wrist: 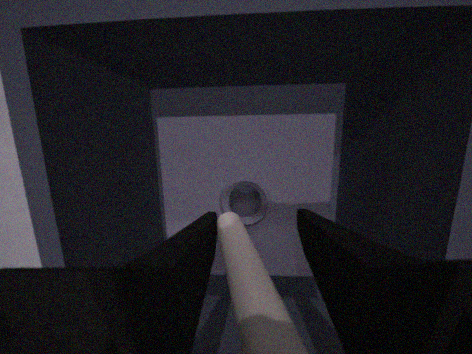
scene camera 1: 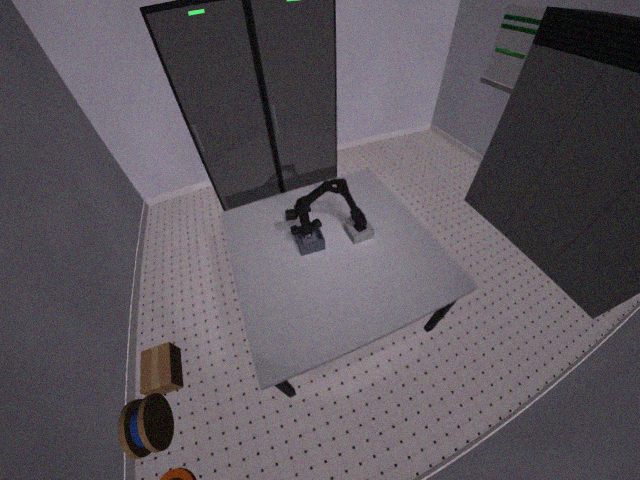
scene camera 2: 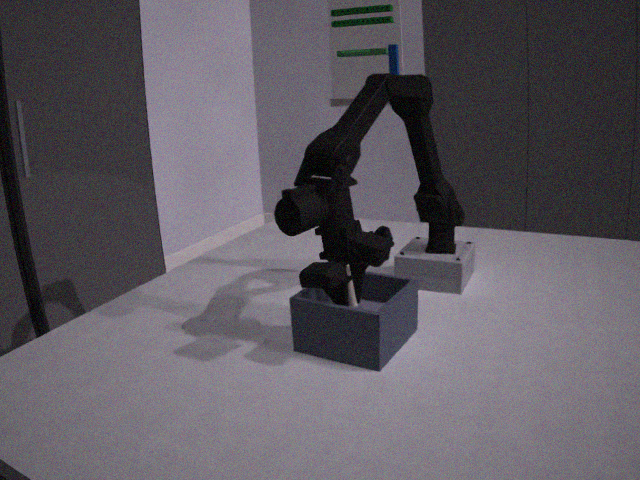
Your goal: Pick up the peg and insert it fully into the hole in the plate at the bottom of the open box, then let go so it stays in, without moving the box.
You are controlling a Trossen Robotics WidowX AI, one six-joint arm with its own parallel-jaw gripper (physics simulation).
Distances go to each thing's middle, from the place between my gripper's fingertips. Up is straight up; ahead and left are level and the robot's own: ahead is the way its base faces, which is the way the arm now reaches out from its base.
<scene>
Now: hand 10 mm to the right of the blue-grey box (scene camera 2: pixel 363 338) and 10 mm above it. From my hand the other things lie so: light plate (wrist: pixel 288 159) (10 mm to the left, 30 mm below).
</scene>
